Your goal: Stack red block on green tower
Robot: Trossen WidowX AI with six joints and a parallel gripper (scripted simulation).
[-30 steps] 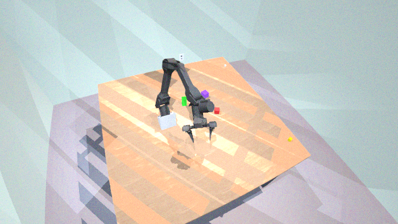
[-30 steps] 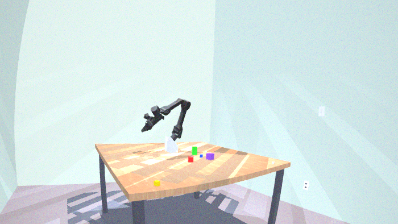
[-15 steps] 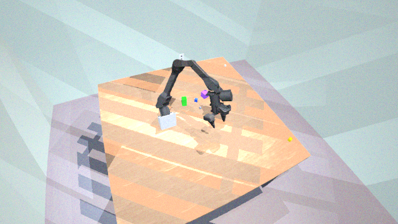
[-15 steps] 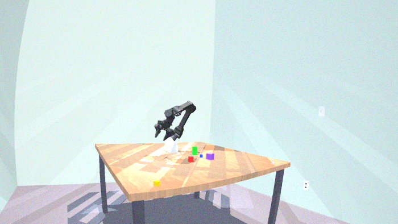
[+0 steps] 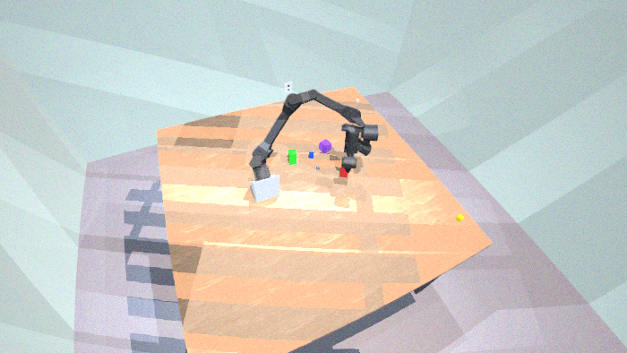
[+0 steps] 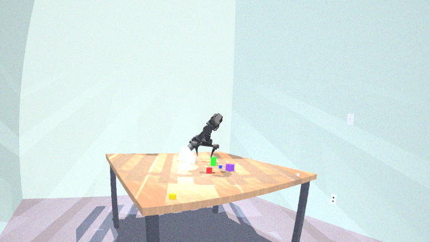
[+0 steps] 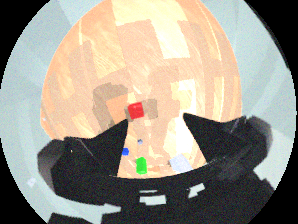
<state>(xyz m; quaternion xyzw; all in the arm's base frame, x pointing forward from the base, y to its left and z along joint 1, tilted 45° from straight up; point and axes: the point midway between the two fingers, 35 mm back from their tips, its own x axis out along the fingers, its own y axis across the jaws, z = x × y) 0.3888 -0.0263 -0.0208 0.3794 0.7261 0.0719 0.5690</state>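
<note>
Now: the red block 10 mm ahead of my gripper tip, 40 mm to the left of it and 90 mm below it. Round my gripper tip: yellow block: 440 mm ahead, 370 mm to the right, 100 mm below; purple cube: 20 mm behind, 230 mm to the left, 90 mm below; blue cube: 110 mm behind, 200 mm to the left, 100 mm below.
</note>
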